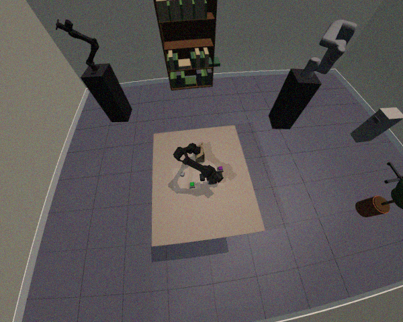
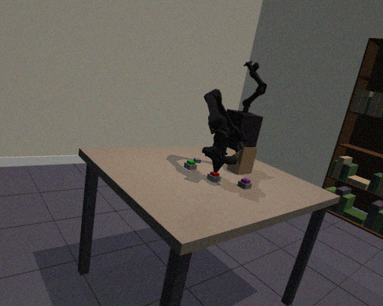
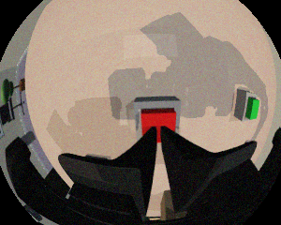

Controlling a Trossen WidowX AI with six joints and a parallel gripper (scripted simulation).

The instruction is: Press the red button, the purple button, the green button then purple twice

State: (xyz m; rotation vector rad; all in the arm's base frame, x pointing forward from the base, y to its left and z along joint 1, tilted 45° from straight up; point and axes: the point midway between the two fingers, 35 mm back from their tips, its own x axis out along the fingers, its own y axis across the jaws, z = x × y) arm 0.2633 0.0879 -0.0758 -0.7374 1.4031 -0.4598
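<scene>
The purple button lies 120 mm behind my gripper tip, 90 mm to the left of it and 10 mm below it. The rest, counted from my gripper tip: green button: 160 mm to the right, 40 mm ahead, 10 mm below; then small grey block: 260 mm to the right, 70 mm behind, 30 mm below; then red button: 10 mm below.
</scene>
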